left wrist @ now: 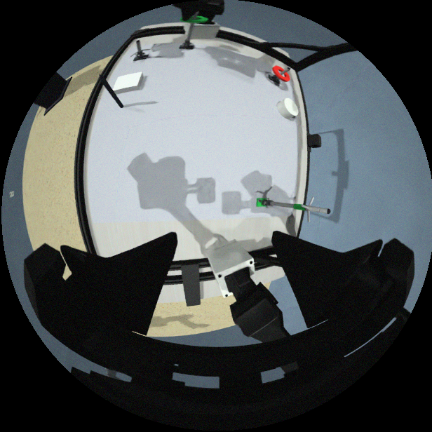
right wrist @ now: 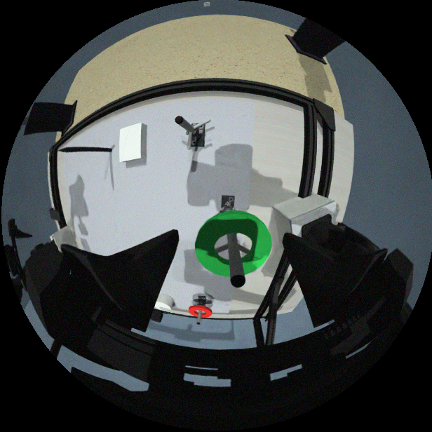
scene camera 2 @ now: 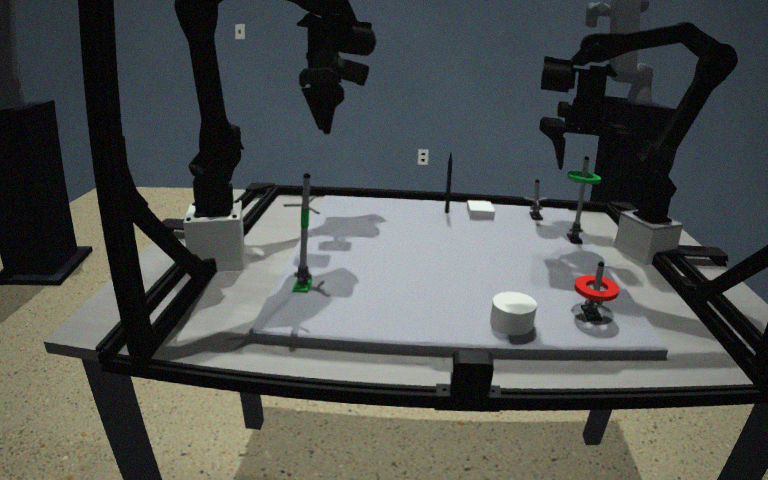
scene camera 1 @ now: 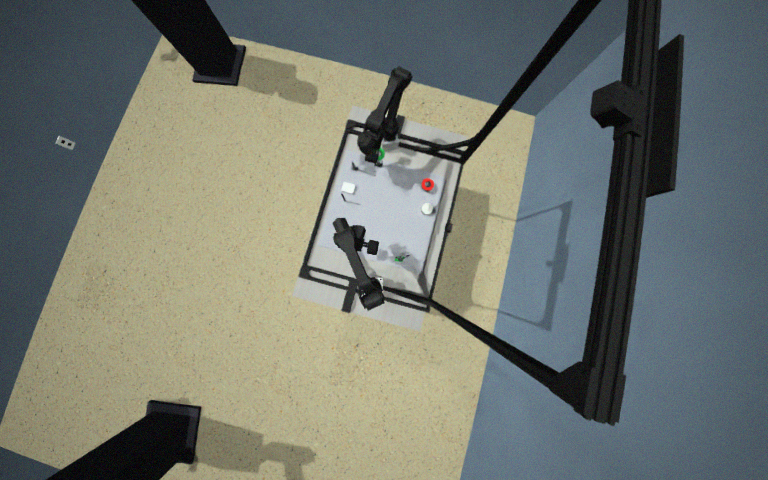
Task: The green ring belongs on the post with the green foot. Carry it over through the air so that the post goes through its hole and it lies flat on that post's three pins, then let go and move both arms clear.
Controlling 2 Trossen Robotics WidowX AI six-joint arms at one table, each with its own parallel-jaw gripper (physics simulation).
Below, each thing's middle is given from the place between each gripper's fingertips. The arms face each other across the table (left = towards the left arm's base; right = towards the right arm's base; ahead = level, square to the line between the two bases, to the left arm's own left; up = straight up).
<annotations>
Right now the green-footed post [scene camera 2: 302,268] is 210 mm behind my left hand, 30 mm to the left of it and 110 mm below it. The rest, counted from my left hand: white block [right wrist: 132,139] 140 mm ahead, 350 mm to the right, 200 mm below; tall dark-footed post [right wrist: 237,278] 10 mm behind, 520 mm to the right, 110 mm below; green ring [right wrist: 231,221] 10 mm behind, 520 mm to the right, 80 mm below.
Right now my right hand is 2 cm past the green ring and 1 cm above it. The rest, counted from my right hand: red ring [scene camera 2: 581,283] 32 cm behind, 11 cm to the left, 10 cm below; then white block 17 cm to the left, 14 cm below, 14 cm ahead; then tall dark-footed post 5 cm below, 1 cm behind.
</annotations>
